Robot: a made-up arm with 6 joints.
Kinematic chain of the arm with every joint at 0, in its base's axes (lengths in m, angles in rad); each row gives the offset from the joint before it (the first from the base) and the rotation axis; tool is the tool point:
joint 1: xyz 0 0 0.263 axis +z
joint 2: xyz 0 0 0 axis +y
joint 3: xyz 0 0 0.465 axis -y
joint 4: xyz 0 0 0 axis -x
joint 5: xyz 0.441 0 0 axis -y
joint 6: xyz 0 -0.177 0 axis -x
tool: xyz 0 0 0
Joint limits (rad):
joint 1: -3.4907..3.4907
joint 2: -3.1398..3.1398
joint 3: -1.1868..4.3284
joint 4: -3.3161..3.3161
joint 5: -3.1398..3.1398
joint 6: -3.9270..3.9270
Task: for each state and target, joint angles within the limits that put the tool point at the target. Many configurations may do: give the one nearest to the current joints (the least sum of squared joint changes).
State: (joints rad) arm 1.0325 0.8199 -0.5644 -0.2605 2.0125 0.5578
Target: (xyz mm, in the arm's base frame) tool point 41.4 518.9 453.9
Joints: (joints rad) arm 1.8318 0.2828 -0.2590 -0.1871 2.0125 0.5578
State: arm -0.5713 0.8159 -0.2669 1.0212 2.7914 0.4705
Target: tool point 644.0 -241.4 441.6
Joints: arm -0.2425 0.5989 -0.1993 1.1038 2.7914 0.4705
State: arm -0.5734 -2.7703 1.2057 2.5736 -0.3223 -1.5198
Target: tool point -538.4 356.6 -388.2
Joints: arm -0.3481 -2.5264 1.0577 2.5986 -0.3223 -1.5198
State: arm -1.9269 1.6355 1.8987 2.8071 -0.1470 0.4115
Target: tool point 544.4 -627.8 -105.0
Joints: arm -1.0644 2.1774 1.8449 2.8939 -0.1470 0.4115
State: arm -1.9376 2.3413 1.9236 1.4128 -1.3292 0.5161
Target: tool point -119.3 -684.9 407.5
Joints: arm -1.7222 2.0898 2.6199 1.4880 -1.3292 0.5161
